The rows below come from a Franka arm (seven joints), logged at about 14 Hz.
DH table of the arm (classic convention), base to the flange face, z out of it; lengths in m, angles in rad. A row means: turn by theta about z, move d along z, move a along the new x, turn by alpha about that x. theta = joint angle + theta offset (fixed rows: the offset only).
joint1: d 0.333  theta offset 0  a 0  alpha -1.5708
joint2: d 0  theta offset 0  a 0  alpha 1.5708
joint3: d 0.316  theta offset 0  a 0.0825  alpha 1.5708
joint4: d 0  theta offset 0  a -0.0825  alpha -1.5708
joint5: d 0.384  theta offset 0  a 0  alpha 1.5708
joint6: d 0  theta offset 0  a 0.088  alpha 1.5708
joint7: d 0.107  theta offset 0  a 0  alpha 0
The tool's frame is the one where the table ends.
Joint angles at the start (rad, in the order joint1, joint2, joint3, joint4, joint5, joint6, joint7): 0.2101, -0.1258, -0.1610, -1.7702, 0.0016, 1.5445, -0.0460
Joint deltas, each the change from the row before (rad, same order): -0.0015, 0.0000, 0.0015, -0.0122, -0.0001, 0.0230, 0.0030; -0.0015, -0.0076, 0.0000, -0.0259, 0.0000, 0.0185, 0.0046; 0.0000, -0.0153, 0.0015, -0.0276, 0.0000, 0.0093, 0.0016; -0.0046, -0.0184, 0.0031, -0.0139, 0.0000, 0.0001, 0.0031; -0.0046, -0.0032, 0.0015, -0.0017, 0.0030, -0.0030, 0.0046; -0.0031, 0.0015, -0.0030, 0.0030, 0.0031, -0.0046, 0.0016; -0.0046, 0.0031, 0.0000, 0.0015, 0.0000, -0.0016, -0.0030; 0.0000, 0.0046, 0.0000, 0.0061, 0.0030, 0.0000, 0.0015
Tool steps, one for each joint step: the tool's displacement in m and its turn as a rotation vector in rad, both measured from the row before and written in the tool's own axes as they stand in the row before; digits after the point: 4 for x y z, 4 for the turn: 0.0022, 0.0001, 0.0037, -0.0008, 0.0108, 0.0030; -0.0010, 0.0010, 0.0070, 0.0013, 0.0002, 0.0059; -0.0043, -0.0005, 0.0050, 0.0021, -0.0031, -0.0004; -0.0059, 0.0009, -0.0021, 0.0023, 0.0046, 0.0040; -0.0014, 0.0012, -0.0005, 0.0035, -0.0013, 0.0077; -0.0001, 0.0028, -0.0004, 0.0040, -0.0029, 0.0077; 0.0007, 0.0022, 0.0008, 0.0001, -0.0030, 0.0017; 0.0015, -0.0004, -0.0007, 0.0023, 0.0016, 0.0017
